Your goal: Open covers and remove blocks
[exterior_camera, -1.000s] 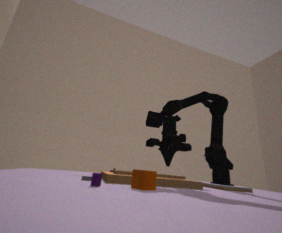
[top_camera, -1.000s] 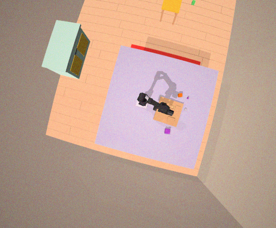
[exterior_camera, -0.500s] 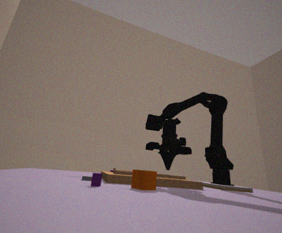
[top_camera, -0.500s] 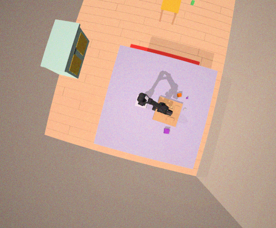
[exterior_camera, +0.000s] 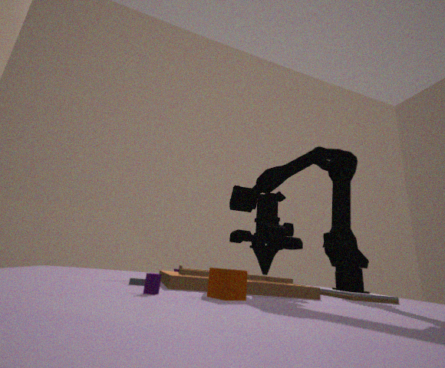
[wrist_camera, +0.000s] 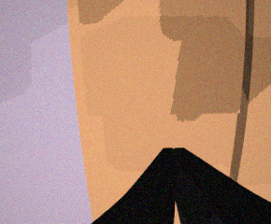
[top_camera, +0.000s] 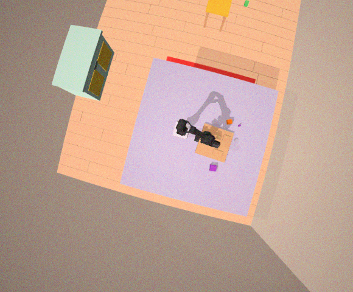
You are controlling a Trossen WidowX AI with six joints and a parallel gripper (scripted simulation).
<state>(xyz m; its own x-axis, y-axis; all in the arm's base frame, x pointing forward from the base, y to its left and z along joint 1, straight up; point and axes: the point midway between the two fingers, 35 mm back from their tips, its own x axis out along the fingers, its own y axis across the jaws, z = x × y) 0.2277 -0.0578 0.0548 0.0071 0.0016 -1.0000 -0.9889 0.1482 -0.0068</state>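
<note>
My gripper tip is 100 mm short of the wooden puzzle board, 10 mm to the left of it and 20 mm above it. From my gripper tip the other things lie so: grey flat piece (320 mm ahead, 70 mm to the left, 30 mm below); then orange block (210 mm ahead, 230 mm to the left, 20 mm below).
</note>
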